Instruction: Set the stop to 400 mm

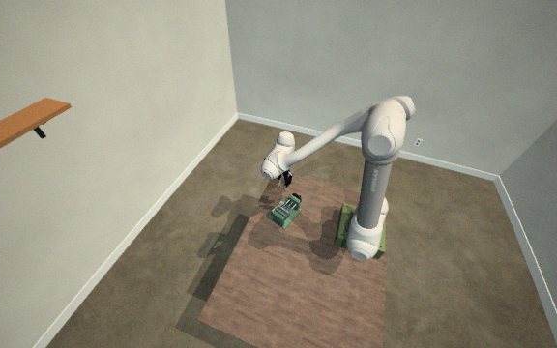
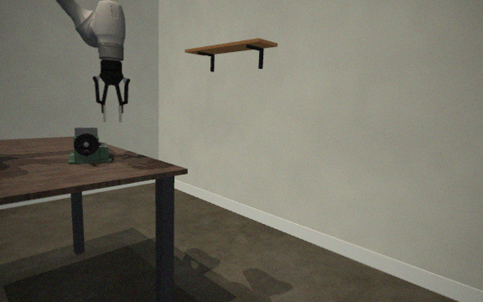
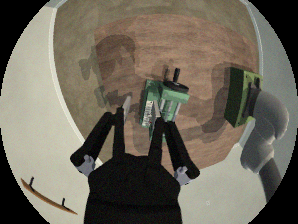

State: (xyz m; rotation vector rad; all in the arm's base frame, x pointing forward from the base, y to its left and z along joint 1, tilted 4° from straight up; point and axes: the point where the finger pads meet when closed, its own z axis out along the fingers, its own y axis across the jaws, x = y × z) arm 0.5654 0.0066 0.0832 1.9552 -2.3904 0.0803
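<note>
Right now the black handwheel is 130 mm below my hand, 110 mm behind it and 40 mm to the right of it.
</note>
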